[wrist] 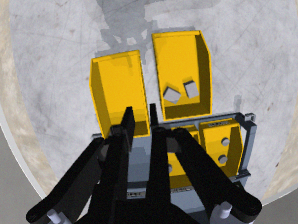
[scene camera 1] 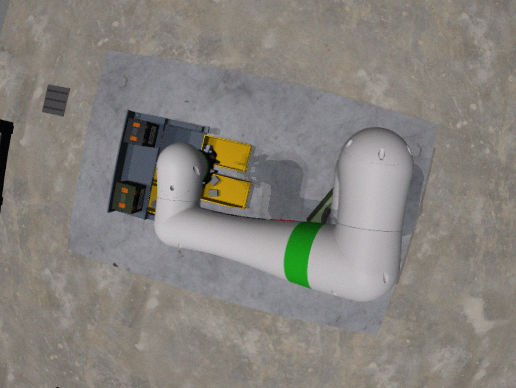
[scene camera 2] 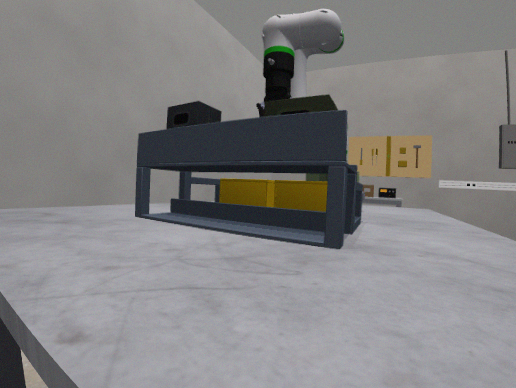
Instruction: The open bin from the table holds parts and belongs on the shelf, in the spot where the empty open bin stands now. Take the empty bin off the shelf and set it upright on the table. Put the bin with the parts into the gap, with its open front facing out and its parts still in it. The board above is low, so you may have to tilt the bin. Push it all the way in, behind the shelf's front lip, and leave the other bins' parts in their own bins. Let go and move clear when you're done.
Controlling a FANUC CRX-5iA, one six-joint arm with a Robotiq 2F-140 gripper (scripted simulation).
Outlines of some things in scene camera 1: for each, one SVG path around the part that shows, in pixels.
A dark shelf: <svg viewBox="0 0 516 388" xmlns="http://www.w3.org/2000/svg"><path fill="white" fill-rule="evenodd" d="M127 110L113 174L107 213L118 211L142 218L143 220L149 219L154 221L155 213L148 212L148 205L159 154L163 149L175 142L189 143L201 150L204 134L206 135L209 132L209 127ZM116 182L132 181L146 185L142 211L128 214L112 209ZM129 117L160 125L155 148L123 142Z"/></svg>
